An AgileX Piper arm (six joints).
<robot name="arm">
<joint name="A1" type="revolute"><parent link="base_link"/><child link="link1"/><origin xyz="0 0 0.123"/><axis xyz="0 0 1"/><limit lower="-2.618" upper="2.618"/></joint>
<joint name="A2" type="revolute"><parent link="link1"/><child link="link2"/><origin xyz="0 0 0"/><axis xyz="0 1 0"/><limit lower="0" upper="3.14"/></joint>
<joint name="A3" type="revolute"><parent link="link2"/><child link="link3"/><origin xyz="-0.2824 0 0.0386"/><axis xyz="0 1 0"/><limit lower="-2.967" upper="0"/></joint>
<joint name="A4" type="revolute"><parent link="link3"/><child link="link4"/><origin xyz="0.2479 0 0.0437"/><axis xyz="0.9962 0 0.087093"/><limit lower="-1.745" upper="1.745"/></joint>
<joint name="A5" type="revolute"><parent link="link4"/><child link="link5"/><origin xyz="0 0 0"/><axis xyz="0 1 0"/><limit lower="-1.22" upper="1.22"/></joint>
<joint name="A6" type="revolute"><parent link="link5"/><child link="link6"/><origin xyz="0.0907 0 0.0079"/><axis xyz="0.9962 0 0.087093"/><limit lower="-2.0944" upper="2.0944"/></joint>
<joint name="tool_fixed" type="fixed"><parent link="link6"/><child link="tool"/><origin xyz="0 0 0" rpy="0 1.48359 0"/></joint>
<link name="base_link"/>
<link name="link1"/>
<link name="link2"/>
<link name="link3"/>
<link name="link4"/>
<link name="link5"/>
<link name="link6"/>
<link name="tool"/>
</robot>
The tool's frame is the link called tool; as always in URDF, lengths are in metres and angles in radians.
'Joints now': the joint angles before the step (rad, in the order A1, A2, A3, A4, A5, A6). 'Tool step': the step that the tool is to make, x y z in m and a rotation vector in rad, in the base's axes. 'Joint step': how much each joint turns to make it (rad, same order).
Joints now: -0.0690 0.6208 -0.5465 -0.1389 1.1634 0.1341
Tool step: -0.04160 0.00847 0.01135 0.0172 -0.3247 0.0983
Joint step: 0.0966 -0.3133 0.0305 0.0210 -0.0408 0.0070
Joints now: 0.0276 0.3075 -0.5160 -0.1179 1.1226 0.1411
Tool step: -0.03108 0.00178 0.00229 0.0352 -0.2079 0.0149
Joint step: 0.0020 -0.2113 0.0087 0.0319 -0.0063 0.0000
